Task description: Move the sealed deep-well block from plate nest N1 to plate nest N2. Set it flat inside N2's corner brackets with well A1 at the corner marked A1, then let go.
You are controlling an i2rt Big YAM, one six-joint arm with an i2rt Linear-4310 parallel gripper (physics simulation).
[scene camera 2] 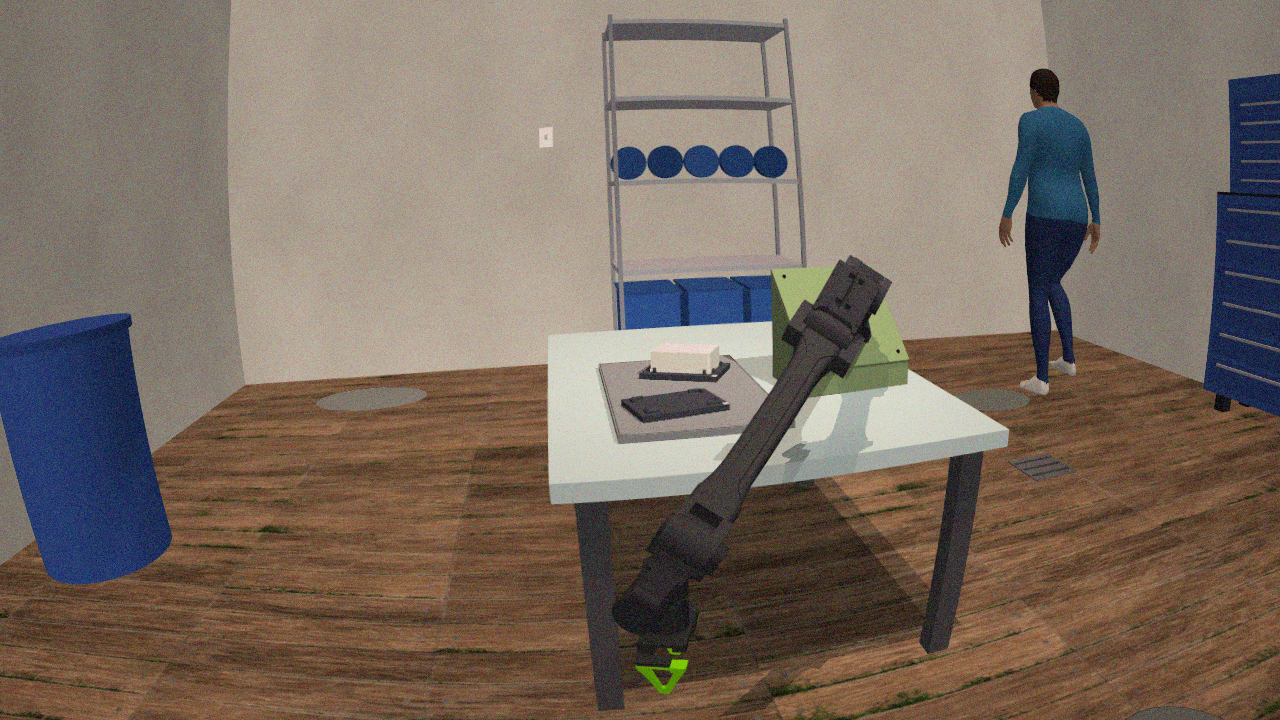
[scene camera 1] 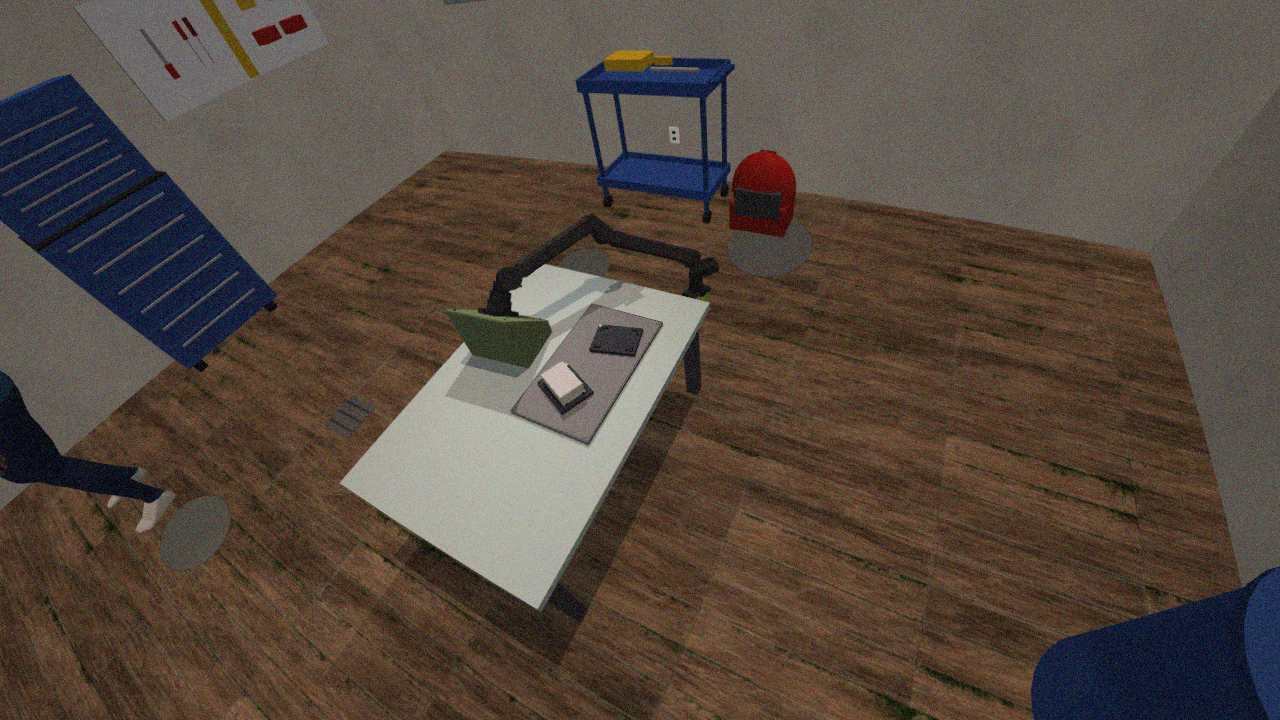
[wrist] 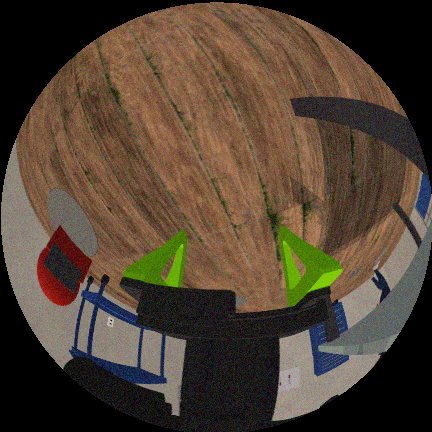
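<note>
The pale deep-well block sits in a black plate nest on a grey board. A second black nest, without a block, lies on the same board, nearer the gripper's end of the table. Nest labels and the A1 marks are too small to read. My gripper is open and empty, its green fingers wide apart. It hangs low past the table's end, well away from both nests. The block and nests do not show in the wrist view.
The white table has its end edge beside the gripper. A green sloped box stands by the arm's base. A blue cart and a red helmet-shaped object stand beyond.
</note>
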